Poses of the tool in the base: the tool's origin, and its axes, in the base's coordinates. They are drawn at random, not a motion.
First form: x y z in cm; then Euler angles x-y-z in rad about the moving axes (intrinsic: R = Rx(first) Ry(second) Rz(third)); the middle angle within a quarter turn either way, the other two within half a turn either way.
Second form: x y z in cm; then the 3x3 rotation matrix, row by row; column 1 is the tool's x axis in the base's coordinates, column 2 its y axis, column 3 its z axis. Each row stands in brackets. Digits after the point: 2 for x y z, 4 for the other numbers.
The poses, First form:
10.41 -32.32 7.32 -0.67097 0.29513 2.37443
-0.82 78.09 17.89 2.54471 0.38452 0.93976
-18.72 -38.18 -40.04 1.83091 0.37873 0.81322
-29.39 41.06 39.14 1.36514 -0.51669 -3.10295
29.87 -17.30 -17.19 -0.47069 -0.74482 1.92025
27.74 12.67 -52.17 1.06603 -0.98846 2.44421
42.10 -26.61 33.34 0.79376 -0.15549 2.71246
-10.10 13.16 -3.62 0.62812 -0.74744 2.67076
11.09 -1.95 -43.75 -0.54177 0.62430 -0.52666
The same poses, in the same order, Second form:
[10.41 -32.32 7.32], [[-0.6888 -0.6641 0.2909], [0.6738 -0.4383 0.5949], [-0.2676 0.6057 0.7494]]
[-0.82 78.09 17.89], [[0.5469 -0.7485 0.3751], [-0.5434 -0.6582 -0.5210], [0.6369 0.0811 -0.7667]]
[-18.72 -38.18 -40.04], [[0.6385 -0.6750 0.3697], [0.0587 -0.4363 -0.8979], [0.7674 0.5950 -0.2390]]
[-29.39 41.06 39.14], [[-0.8688 0.0336 -0.4940], [0.4753 -0.2227 -0.8511], [-0.1386 -0.9743 0.1776]]
[29.87 -17.30 -17.19], [[-0.2517 -0.6908 -0.6778], [0.7321 -0.5940 0.3334], [-0.6329 -0.4123 0.6553]]
[27.74 12.67 -52.17], [[-0.4216 -0.3532 -0.8352], [0.8709 0.0988 -0.4814], [0.2525 -0.9303 0.2660]]
[42.10 -26.61 33.34], [[-0.8984 -0.4111 -0.1549], [0.3921 -0.5916 -0.7044], [0.1979 -0.6935 0.6927]]
[-10.10 13.16 -3.62], [[-0.6536 -0.3327 -0.6798], [0.7230 -0.5399 -0.4310], [-0.2236 -0.7732 0.5934]]
[11.09 -1.95 -43.75], [[0.7014 0.4078 0.5845], [-0.6912 0.5892 0.4184], [-0.1738 -0.6975 0.6952]]

